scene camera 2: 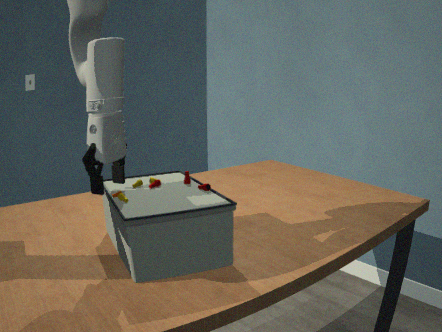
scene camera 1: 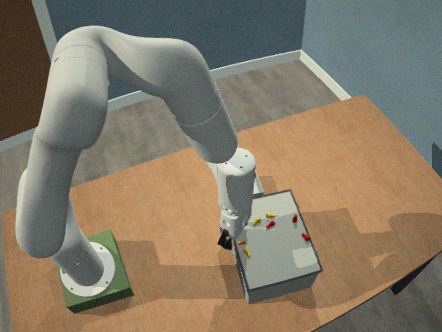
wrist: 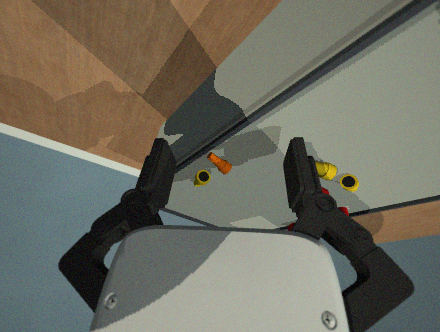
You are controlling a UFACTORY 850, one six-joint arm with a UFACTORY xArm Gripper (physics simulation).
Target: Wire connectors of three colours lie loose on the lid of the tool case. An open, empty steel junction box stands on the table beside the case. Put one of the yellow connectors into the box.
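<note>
My gripper (scene camera 1: 232, 241) (scene camera 2: 108, 184) (wrist: 227, 150) is open and empty, above the left edge of the tool case's lid. One yellow connector (scene camera 1: 247, 253) (scene camera 2: 122, 197) (wrist: 202, 177) lies beside an orange connector (scene camera 1: 242, 243) (scene camera 2: 118, 194) (wrist: 220, 163) near that edge; both appear between the fingers in the wrist view. Two more yellow connectors, one (scene camera 1: 256, 221) (scene camera 2: 137, 184) (wrist: 326, 170) and another (scene camera 1: 270, 215) (scene camera 2: 153, 180) (wrist: 349, 182), lie farther back. A sliver of the junction box (scene camera 1: 258, 186) shows behind the arm; its inside is hidden.
The tool case (scene camera 1: 280, 265) (scene camera 2: 182, 245) stands on the table (scene camera 1: 340, 150) (scene camera 2: 300, 200). A red connector (scene camera 1: 270, 225) (scene camera 2: 155, 184) lies close to the two rear yellow ones. Another red one (scene camera 1: 295, 218) (scene camera 2: 187, 178) stands upright, and a third (scene camera 1: 306, 237) (scene camera 2: 204, 187) lies by the right edge.
</note>
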